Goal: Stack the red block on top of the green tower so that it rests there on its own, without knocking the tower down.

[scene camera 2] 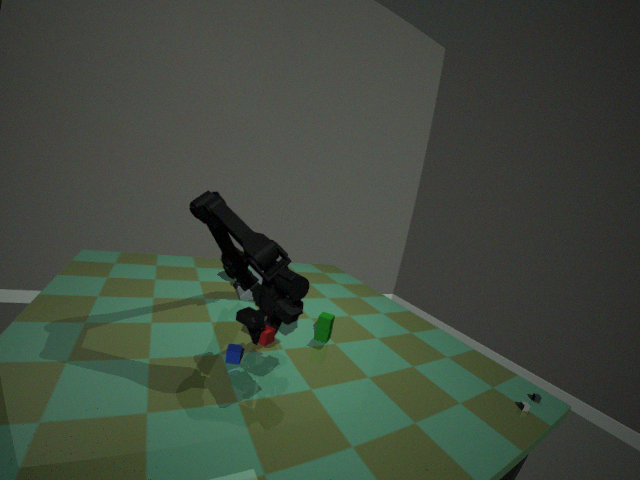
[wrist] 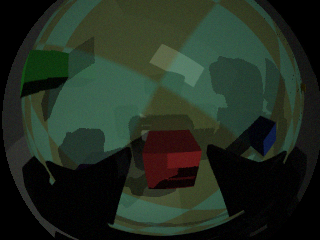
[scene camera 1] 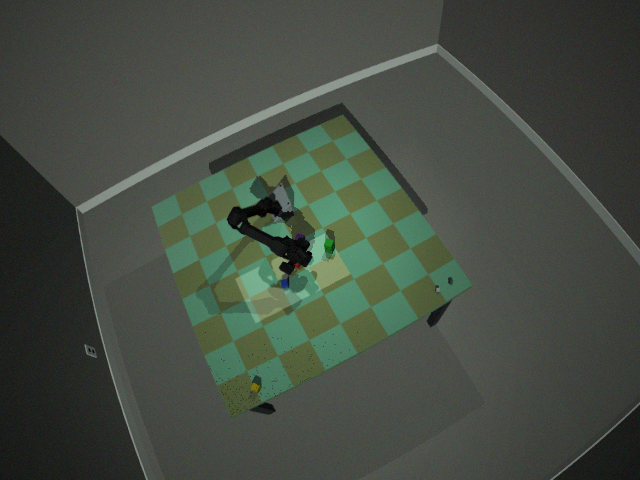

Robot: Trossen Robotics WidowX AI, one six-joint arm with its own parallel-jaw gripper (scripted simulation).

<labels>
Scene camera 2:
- gripper: 264, 338
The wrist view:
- gripper: 169, 151
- red block: 171, 158
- blue block: 262, 134
</labels>
